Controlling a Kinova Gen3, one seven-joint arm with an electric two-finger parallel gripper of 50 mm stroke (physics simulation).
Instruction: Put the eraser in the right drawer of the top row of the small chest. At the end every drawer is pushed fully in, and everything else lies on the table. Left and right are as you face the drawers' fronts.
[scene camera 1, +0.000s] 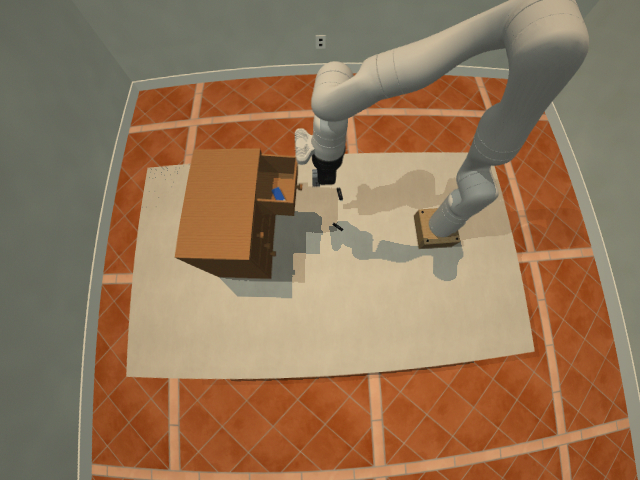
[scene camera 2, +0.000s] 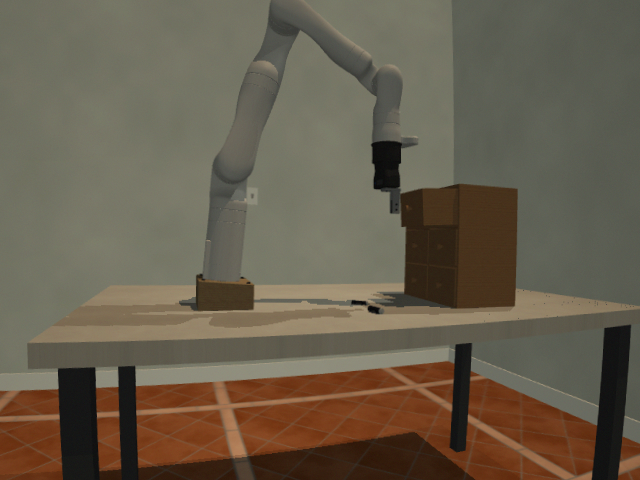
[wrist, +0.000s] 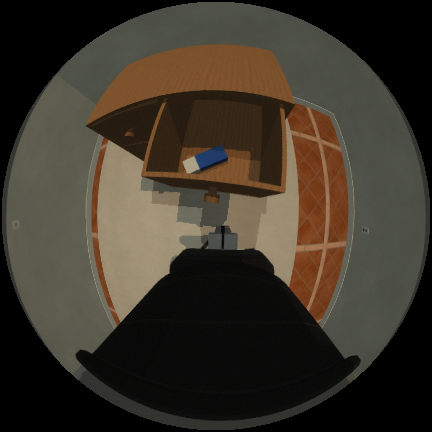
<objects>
A small wooden chest shows in scene camera 1, in scene camera 2 (487, 216) and in the wrist view. A drawer shows in scene camera 1, in scene camera 2 (427, 206) and in the wrist view. The same spot on the drawer: (wrist: 252, 131) is (scene camera 1: 260, 176). The same spot on the small wooden chest: (wrist: 244, 70) is (scene camera 1: 238, 166).
</objects>
